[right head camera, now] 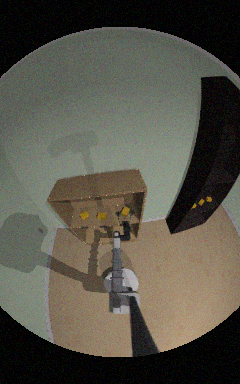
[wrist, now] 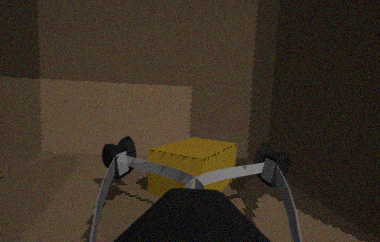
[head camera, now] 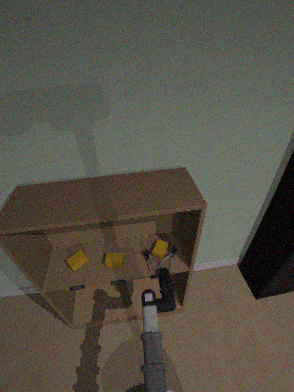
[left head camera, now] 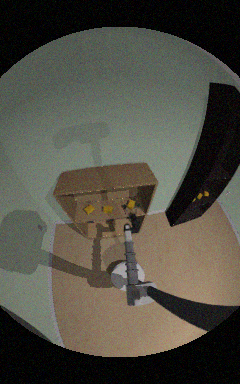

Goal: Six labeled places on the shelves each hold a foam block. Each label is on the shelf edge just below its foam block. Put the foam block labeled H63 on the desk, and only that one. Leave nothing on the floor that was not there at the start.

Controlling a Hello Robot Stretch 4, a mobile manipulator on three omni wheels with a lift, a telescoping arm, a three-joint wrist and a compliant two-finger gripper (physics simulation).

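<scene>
My gripper (head camera: pixel 160 252) (wrist: pixel 195 153) is open inside the brown shelf unit. Its fingertips stand apart to the left and right of the rightmost yellow foam block (head camera: pixel 160 247) (left head camera: pixel 131 204) (right head camera: pixel 125 211) (wrist: pixel 192 146), which sits on the shelf. In the wrist view there are gaps between the block and both fingertips. A middle yellow block (head camera: pixel 114 260) (left head camera: pixel 108 209) (right head camera: pixel 102 216) and a left yellow block (head camera: pixel 77 260) (left head camera: pixel 89 209) (right head camera: pixel 84 215) rest on the same shelf. Dark labels (head camera: pixel 77 287) (head camera: pixel 118 282) are on the shelf edge, too small to read. The desk cannot be made out.
The brown shelf unit (head camera: pixel 150 192) (left head camera: pixel 112 173) (right head camera: pixel 110 181) stands against the green wall; its right side panel is close to the gripper. A tall black shelf unit (head camera: pixel 274 240) (left head camera: pixel 220 110) (right head camera: pixel 212 105) at the right holds several yellow blocks (left head camera: pixel 206 193) (right head camera: pixel 201 202).
</scene>
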